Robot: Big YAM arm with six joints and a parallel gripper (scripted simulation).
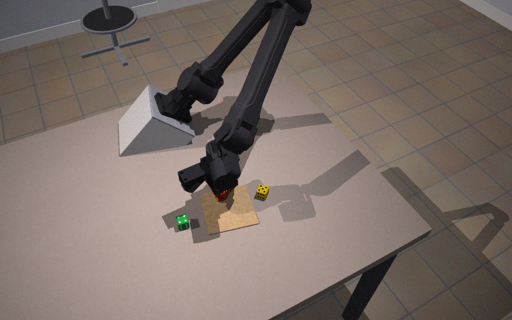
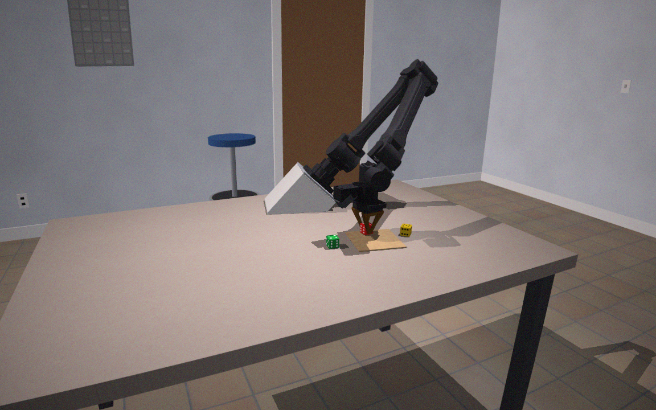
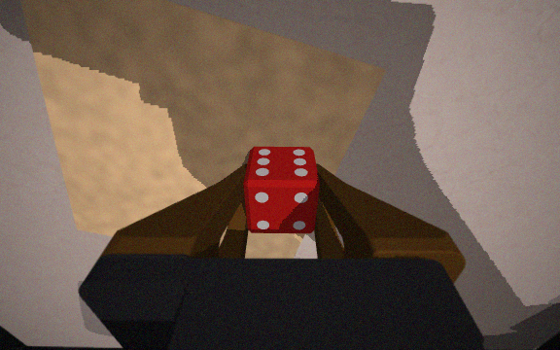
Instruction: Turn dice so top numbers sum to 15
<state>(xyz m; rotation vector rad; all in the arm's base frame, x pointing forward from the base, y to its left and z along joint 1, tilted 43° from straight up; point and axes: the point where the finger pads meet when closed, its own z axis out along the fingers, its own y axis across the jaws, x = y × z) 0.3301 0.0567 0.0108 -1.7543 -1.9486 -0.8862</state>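
Now: the red die right at my hand. From my hand the other things lie so: yellow die: 3 cm ahead, 12 cm to the left; tan mat: 4 cm ahead, 1 cm to the left, 2 cm below; green die: 5 cm ahead, 13 cm to the right.
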